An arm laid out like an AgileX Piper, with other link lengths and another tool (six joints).
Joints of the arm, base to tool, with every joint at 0 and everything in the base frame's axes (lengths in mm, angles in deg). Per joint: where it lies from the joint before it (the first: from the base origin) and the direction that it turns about. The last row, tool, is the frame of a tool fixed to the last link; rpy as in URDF.
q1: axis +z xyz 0 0 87.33
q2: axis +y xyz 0 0 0
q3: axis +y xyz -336.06 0 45.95
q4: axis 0.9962 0 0.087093 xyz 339.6 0 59.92
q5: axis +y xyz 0 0 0
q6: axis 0.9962 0 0.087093 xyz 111.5 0 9.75
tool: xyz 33.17 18 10.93 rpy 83.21 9.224 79.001
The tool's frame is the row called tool.
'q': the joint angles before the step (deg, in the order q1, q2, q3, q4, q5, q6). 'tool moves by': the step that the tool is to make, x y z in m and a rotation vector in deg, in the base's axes. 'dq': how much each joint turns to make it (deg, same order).
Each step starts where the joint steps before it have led.
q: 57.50, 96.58, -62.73, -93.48, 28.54, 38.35
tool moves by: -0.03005, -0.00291, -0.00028, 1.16, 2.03, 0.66
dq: 2.93, -3.07, 3.42, 2.66, 0.86, 0.55
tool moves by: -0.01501, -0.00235, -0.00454, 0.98, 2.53, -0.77
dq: 1.52, -1.19, 1.64, 3.30, 0.67, 0.20
